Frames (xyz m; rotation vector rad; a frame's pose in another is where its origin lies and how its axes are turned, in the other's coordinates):
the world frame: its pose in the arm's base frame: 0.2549 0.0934 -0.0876 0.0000 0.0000 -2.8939
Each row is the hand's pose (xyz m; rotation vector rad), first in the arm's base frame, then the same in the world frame.
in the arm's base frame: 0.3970 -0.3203 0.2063 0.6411 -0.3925 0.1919
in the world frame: -0.0363 0.4359 0.2939 0.7082 0.8881 2.8829
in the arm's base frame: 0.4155 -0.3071 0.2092 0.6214 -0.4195 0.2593
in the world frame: -0.0575 0.4277 0.2968 -0.7489 -0.8579 -2.9035
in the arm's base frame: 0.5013 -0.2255 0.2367 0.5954 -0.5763 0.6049
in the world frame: -0.1607 0.3696 0.3243 -0.8727 -0.7026 -2.5449
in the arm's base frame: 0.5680 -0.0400 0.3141 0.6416 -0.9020 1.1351
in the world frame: -0.2708 0.2061 0.4017 -1.0975 -0.5917 -1.9043
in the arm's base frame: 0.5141 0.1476 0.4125 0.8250 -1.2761 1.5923
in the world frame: -0.2646 0.0110 0.5001 -1.2932 -0.6248 -1.2353
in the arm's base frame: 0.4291 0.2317 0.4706 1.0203 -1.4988 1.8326
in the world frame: -0.2028 -0.0914 0.5582 -1.3694 -0.7022 -0.8208
